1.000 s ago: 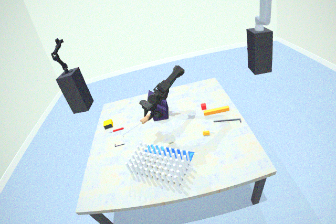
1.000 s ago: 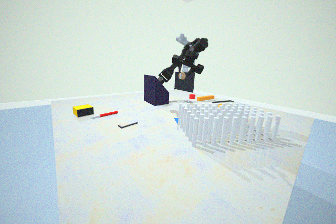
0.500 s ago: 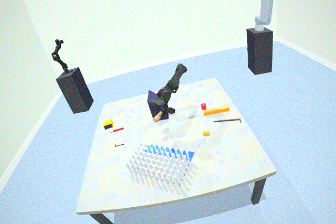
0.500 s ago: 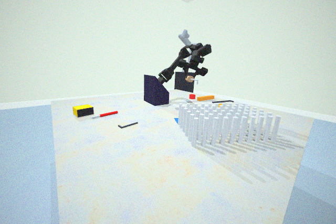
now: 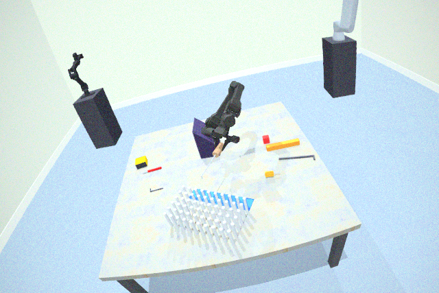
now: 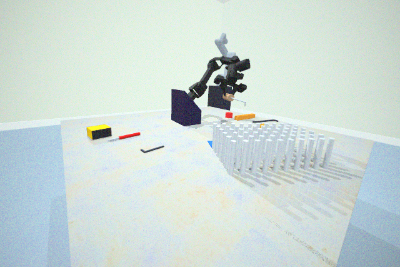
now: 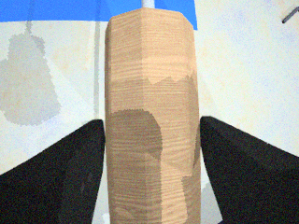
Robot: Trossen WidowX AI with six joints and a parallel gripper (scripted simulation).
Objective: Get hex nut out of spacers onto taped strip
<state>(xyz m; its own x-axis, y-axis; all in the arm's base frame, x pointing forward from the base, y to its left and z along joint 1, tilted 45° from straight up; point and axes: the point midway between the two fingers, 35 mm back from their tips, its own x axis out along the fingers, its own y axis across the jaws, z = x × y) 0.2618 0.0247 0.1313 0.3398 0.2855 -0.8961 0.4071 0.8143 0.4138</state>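
The blue taped strip is 180 mm ahead of my gripper tip, 40 mm to the right of it and 200 mm below it. Also, from my gripper tip: short yellow screwdriver: 70 mm ahead, 260 mm to the left, 180 mm below; orange bar: 170 mm behind, 390 mm to the left, 180 mm below; red cube: 260 mm behind, 290 mm to the left, 180 mm below.
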